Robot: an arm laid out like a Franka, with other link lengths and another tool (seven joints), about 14 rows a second.
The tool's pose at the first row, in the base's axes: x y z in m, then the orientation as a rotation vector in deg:
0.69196 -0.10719 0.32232 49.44 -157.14 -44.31
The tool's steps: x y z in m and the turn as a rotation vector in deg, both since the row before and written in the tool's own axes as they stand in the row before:
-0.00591 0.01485 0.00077 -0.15 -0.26 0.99
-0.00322 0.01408 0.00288 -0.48 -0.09 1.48
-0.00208 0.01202 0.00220 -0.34 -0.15 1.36
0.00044 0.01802 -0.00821 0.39 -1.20 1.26
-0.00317 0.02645 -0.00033 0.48 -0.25 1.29
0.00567 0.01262 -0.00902 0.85 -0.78 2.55
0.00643 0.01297 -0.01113 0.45 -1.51 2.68
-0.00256 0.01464 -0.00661 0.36 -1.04 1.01
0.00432 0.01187 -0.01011 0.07 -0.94 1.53
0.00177 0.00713 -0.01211 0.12 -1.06 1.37
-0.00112 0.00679 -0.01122 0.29 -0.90 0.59
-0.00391 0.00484 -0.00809 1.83 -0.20 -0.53
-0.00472 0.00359 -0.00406 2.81 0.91 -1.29
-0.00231 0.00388 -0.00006 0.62 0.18 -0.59
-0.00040 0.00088 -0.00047 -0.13 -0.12 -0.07
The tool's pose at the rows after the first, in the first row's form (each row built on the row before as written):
0.68933 -0.09309 0.32942 47.95 -157.49 -44.49
0.68448 -0.08008 0.33434 45.71 -157.57 -44.90
0.68018 -0.06936 0.33883 43.66 -157.74 -45.18
0.67458 -0.06012 0.35543 41.69 -159.23 -45.13
0.66658 -0.03906 0.36965 39.86 -159.92 -44.40
0.65910 -0.03623 0.38410 36.14 -161.41 -43.22
0.65152 -0.03378 0.40053 31.98 -163.26 -42.92
0.65075 -0.02392 0.41345 30.31 -164.46 -42.76
0.64527 -0.02033 0.42824 27.84 -165.42 -42.87
0.64398 -0.02051 0.44234 25.57 -166.48 -42.98
0.64529 -0.01962 0.45541 24.50 -167.46 -42.88
0.64913 -0.01811 0.46474 25.41 -168.54 -40.41
0.65330 -0.01539 0.46992 27.77 -168.97 -36.11
0.65438 -0.01131 0.47153 28.74 -169.05 -35.20
0.65456 -0.01059 0.47231 28.81 -169.10 -35.45

